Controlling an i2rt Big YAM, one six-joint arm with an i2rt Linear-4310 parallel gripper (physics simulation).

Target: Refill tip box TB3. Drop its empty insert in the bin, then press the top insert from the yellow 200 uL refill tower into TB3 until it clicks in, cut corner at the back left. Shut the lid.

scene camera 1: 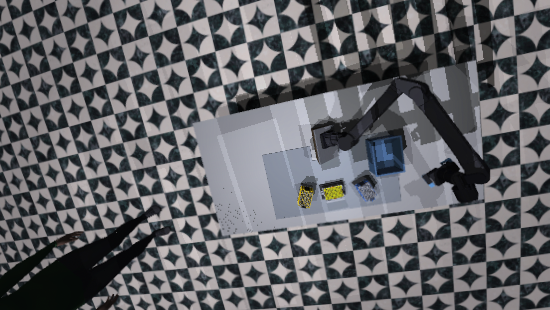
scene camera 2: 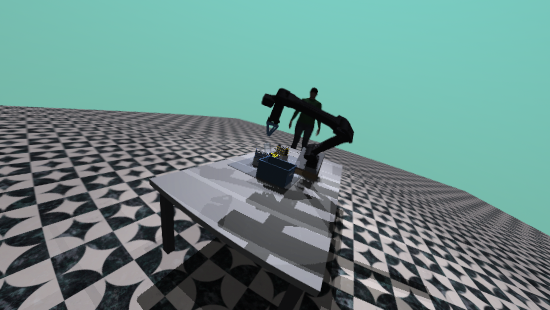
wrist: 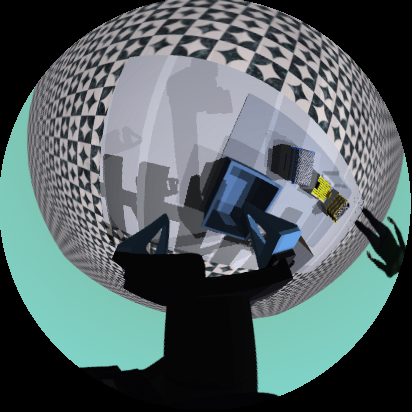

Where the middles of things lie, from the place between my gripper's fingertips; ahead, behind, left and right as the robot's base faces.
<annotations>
The blue bin (scene camera 1: 385, 154) is 60 mm behind my hand, 120 mm to the right of it and 240 mm below it. From my hand the other things lie so: blue-grey tip box (wrist: 298, 166) 130 mm ahead, 270 mm to the right, 230 mm below.
</annotations>
